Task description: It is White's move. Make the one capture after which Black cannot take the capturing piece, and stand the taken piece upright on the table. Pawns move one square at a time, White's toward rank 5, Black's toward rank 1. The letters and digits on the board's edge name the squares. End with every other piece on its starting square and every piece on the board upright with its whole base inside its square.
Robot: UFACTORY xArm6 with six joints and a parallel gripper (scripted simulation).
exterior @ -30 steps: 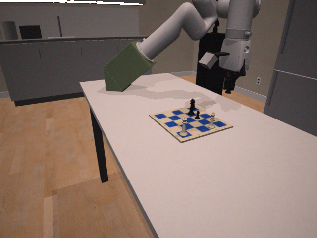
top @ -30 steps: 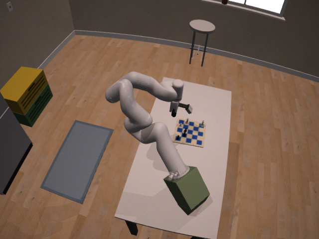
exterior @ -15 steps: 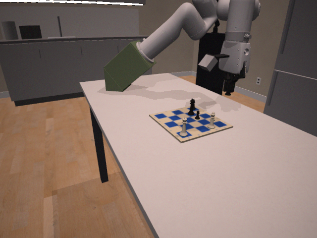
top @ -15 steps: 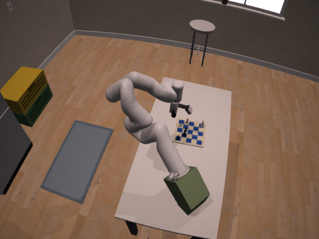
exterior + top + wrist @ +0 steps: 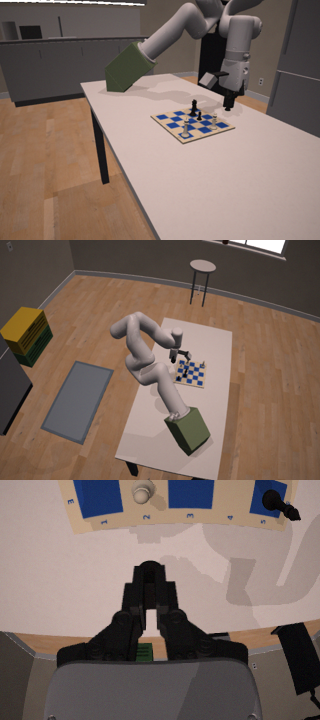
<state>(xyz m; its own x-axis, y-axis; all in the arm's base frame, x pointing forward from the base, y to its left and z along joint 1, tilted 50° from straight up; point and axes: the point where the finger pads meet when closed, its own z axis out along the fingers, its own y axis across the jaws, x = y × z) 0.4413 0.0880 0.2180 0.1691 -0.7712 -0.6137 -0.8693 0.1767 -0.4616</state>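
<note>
Now: hand 90 mm short of the white piece, 200 mm to the left of it and 30 mm above it. The rest, counted from my hand: black pawn: 10 mm behind, 110 mm to the right, 50 mm below; tall black piece: 50 mm behind, 110 mm to the right, 30 mm below; black knight: 20 mm below.
</note>
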